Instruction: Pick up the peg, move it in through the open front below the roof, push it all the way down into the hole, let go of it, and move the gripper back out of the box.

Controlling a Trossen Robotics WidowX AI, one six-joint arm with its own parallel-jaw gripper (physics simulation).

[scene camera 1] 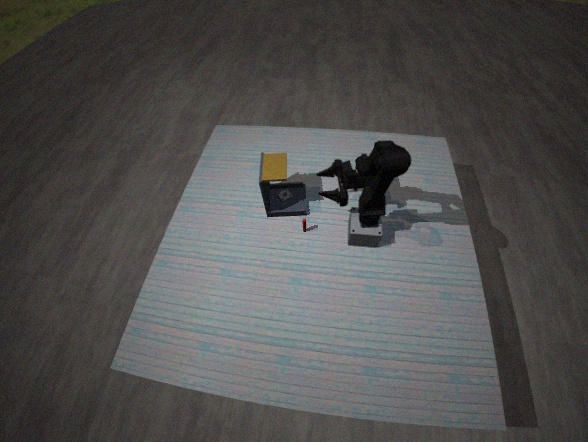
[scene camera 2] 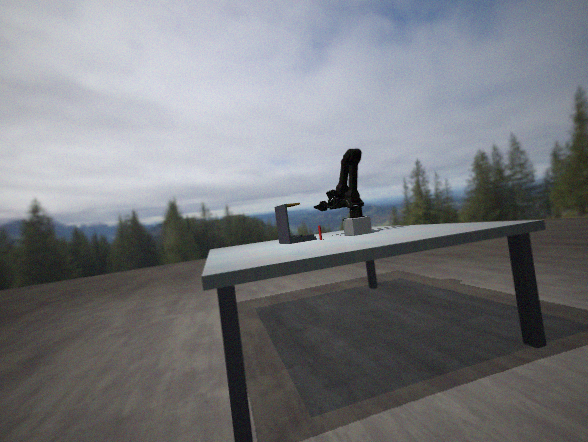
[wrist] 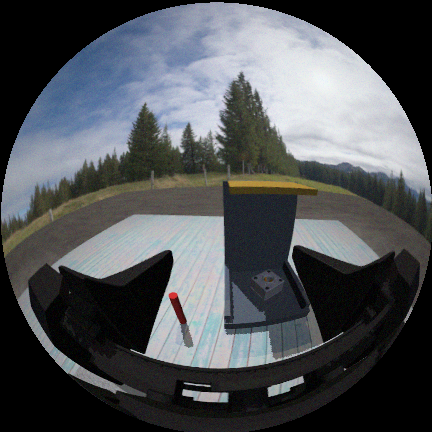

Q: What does my gripper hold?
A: Nothing.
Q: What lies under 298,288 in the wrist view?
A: A dark box.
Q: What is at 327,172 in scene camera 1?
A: My gripper.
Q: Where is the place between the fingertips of my gripper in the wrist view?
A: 234,255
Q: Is my gripper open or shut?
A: Open.
